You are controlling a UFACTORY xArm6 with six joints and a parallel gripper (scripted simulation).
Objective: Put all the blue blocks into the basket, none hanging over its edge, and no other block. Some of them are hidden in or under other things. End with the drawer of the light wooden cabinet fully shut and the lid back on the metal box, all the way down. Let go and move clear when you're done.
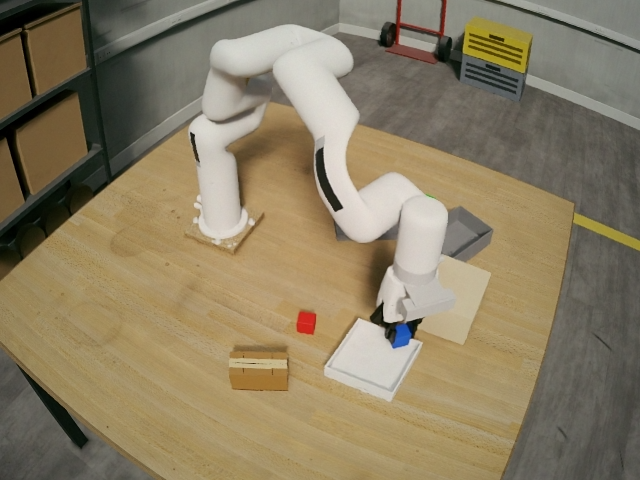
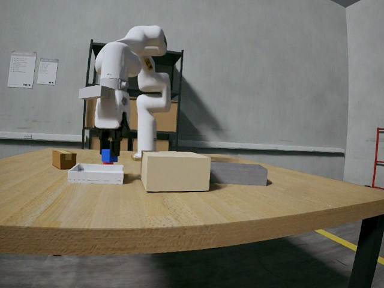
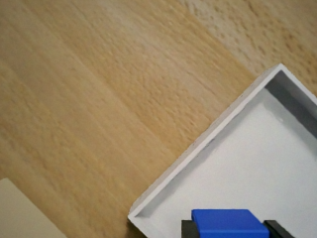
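My gripper is now 8 cm above the white basket, 4 cm to the left of it and 3 cm past it. Also, from my hand: red block 19 cm behind, 7 cm below, 3 cm to the right; light wooden cabinet 17 cm to the left, 5 cm below, 2 cm ahead; cardboard box 19 cm to the right, 19 cm behind, 5 cm below.
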